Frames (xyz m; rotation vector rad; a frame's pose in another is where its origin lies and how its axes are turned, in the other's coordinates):
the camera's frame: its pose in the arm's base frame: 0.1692 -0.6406 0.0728 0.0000 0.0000 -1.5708
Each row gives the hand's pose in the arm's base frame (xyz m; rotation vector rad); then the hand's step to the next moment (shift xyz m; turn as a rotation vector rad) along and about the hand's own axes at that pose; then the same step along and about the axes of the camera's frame.
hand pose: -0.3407 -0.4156 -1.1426 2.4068 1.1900 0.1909
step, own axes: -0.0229 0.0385 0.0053 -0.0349 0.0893 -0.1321
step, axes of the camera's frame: 0.0400 0.0152 0.0142 0.0310 0.0014 0.1602
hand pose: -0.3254 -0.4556 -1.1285 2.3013 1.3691 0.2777
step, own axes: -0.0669 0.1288 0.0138 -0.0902 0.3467 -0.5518
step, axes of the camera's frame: 0.1147 0.0734 0.0521 0.0705 0.0125 0.6540
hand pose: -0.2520 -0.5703 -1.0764 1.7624 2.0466 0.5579
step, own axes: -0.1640 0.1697 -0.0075 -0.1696 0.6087 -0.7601
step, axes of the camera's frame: 0.1399 0.1613 0.1008 0.1243 0.1335 0.9715
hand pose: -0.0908 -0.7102 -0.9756 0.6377 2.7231 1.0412
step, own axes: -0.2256 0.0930 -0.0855 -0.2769 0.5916 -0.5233
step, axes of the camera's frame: 0.0889 0.2084 0.1245 0.0413 0.2930 0.7829
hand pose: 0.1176 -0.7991 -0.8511 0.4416 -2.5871 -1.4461
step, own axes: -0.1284 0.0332 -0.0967 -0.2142 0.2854 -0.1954
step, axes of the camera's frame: 0.0203 0.1412 0.0813 -0.0522 0.2024 0.3490
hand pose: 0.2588 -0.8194 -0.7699 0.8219 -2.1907 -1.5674
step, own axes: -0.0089 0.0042 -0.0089 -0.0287 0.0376 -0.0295
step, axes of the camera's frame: 0.0002 0.0109 0.0076 -0.0044 0.0292 0.0473
